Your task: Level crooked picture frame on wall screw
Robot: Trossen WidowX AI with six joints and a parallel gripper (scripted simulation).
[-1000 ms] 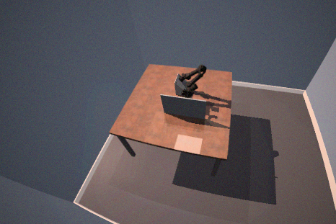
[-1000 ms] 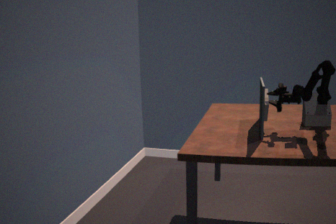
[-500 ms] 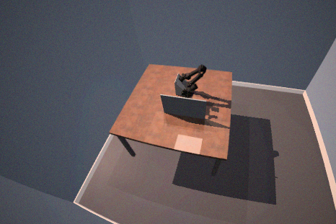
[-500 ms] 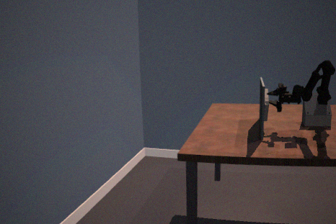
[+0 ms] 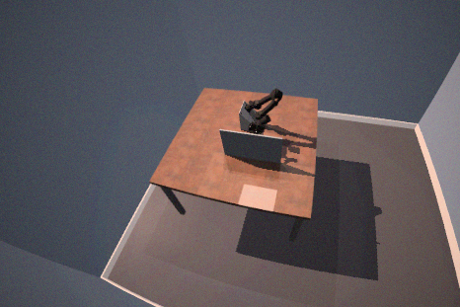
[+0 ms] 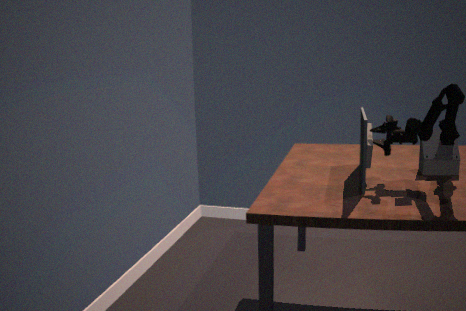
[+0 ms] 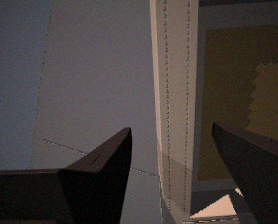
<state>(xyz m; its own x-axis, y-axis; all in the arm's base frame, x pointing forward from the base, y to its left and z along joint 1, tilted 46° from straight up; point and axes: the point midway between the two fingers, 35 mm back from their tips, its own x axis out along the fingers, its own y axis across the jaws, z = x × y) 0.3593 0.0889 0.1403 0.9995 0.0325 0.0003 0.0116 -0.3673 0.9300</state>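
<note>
My gripper tip is now 50 mm above the picture frame, 20 mm to the left of it and 10 mm short of it. Also, from my gripper tip: grey wall panel (50 mm below, 20 mm to the right, 20 mm ahead).
</note>
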